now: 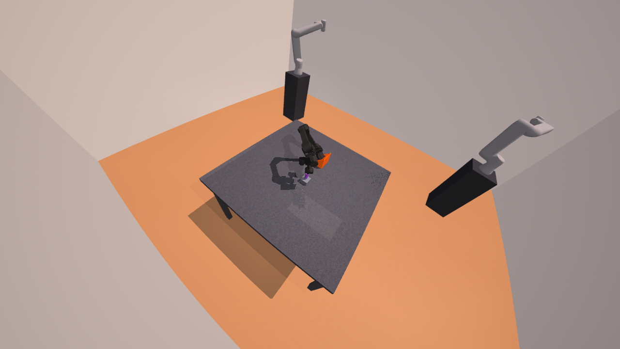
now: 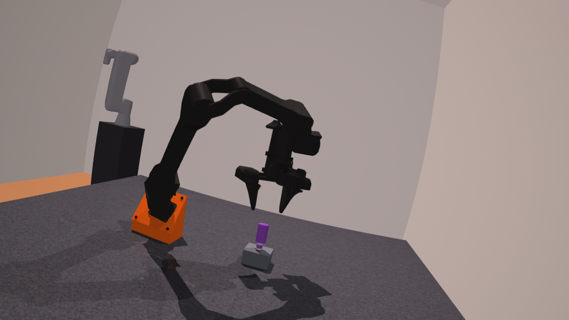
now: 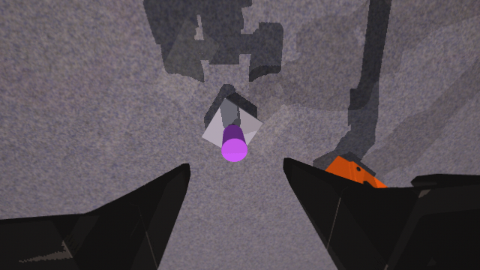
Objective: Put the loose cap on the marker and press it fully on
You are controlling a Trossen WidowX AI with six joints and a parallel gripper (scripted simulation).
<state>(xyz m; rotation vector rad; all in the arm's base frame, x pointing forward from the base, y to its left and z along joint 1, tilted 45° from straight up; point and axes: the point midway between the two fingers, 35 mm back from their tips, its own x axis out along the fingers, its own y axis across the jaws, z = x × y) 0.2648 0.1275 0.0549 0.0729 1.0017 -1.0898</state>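
My gripper tip is now 6 cm above the purple cap. Round my gripper tip: grey holder block: 13 cm below.
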